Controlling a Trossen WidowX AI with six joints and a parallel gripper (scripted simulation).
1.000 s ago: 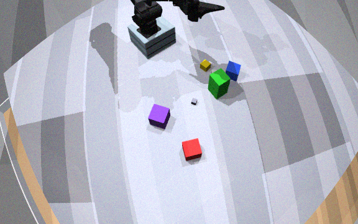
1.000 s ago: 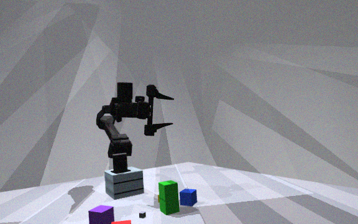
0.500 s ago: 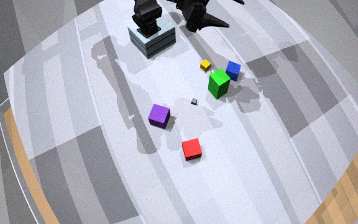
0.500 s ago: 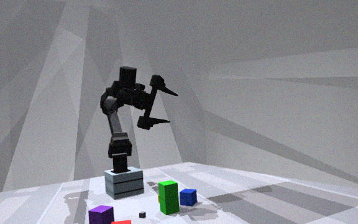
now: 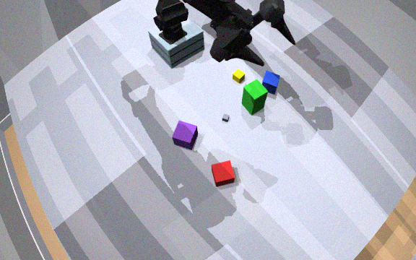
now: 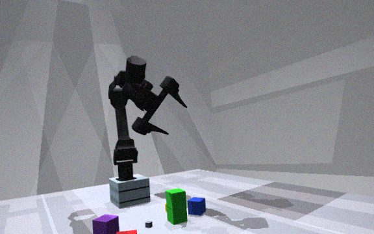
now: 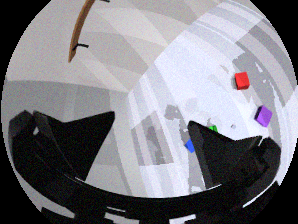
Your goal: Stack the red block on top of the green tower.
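The red block lies 40 mm ahead of my gripper tip, 180 mm to the right of it and 270 mm below it. Also, from my gripper tip: tiny grey cube: 70 mm behind, 70 mm to the right, 290 mm below; then blue block: 60 mm behind, 100 mm to the left, 270 mm below; then small yellow block: 140 mm behind, 50 mm to the left, 280 mm below.
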